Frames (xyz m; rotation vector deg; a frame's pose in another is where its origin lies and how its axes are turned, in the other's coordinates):
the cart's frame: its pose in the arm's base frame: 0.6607 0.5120 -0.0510 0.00 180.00 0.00
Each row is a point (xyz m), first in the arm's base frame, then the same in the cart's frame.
Working: the arm's base frame: its pose in the cart's frame: 0.6607 -0.5120 -0.0510 0.00 180.00 0.00

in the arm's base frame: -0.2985 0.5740 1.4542
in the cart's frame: 0.9592 0.0620 -1.5052
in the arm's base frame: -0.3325 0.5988 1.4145
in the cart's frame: 0.9932 0.0868 -1.4655
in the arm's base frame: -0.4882 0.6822 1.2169
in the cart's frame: 1.1489 0.1702 -1.2679
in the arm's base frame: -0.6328 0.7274 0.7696
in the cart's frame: 1.2935 0.2154 -0.8206
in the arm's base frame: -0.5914 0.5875 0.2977
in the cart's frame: 1.2521 0.0755 -0.3487
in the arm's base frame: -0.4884 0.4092 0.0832
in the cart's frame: 1.1491 -0.1028 -0.1342
